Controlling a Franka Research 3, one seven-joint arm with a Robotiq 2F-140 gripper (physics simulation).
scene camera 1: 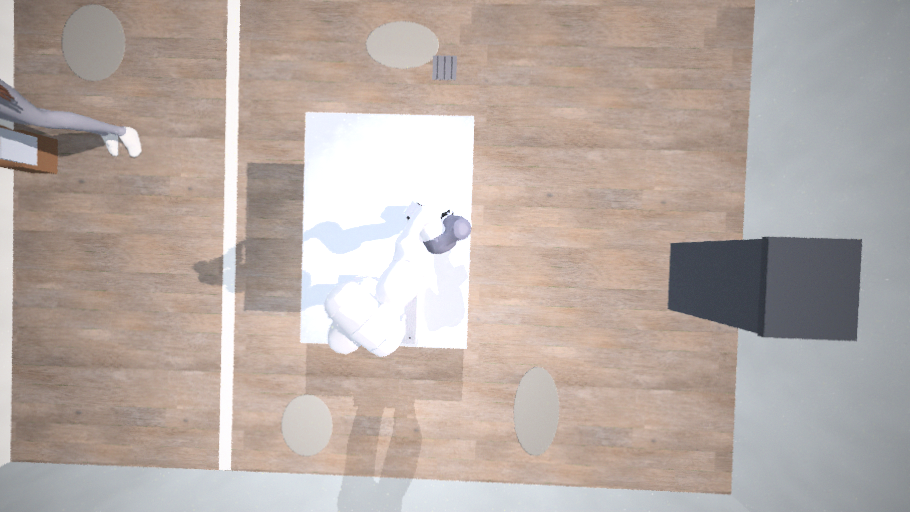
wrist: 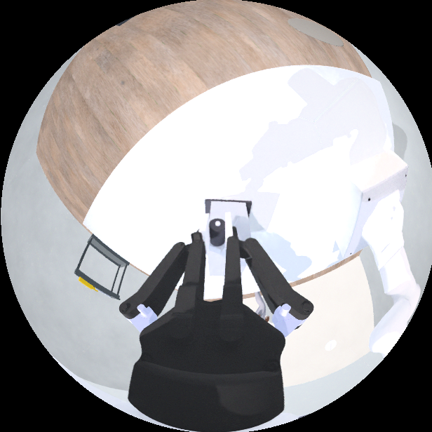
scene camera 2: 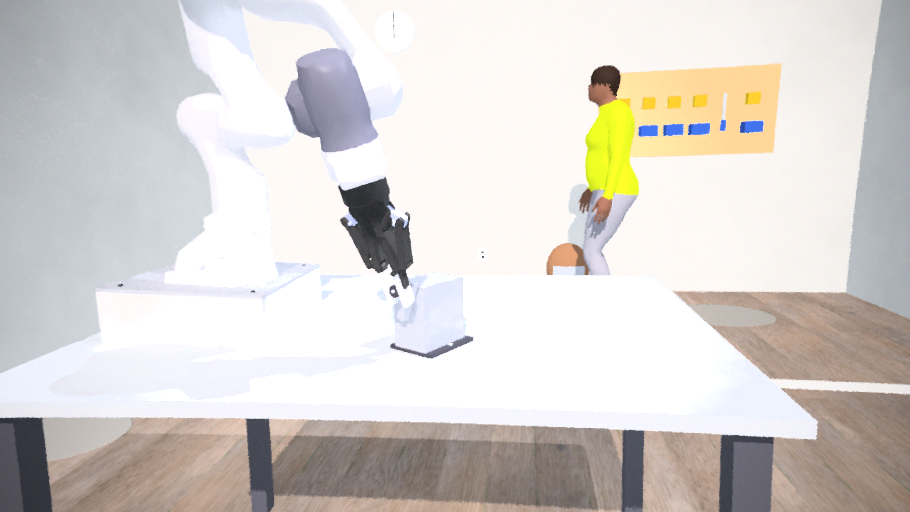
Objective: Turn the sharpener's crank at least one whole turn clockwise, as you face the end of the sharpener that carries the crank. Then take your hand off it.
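The sharpener [scene camera 2: 439, 312] [wrist: 239, 212] is a pale block standing upright on a thin dark base in the second scene view. The crank's knob [scene camera 2: 393, 292] [wrist: 217, 234] is a short black cylinder at the body's upper part, on the end towards the robot base in the second scene view. My gripper [scene camera 2: 399, 291] [wrist: 217, 220] comes down at a slant from above. Its narrowed fingers stand on both sides of the knob, with their pale tips close against it, and look shut on it. The crank's arm is washed out and mostly hidden. In the overhead view the robot arm hides the sharpener.
The white table [scene camera 1: 388, 159] [scene camera 2: 604, 382] [wrist: 175, 165] carries the robot's base block [scene camera 2: 184, 318] [wrist: 382, 175] beside the sharpener. A person in a yellow top [scene camera 2: 610, 146] stands beyond the table. A dark block [scene camera 1: 811, 286] stands apart from the table, on the right of the overhead view.
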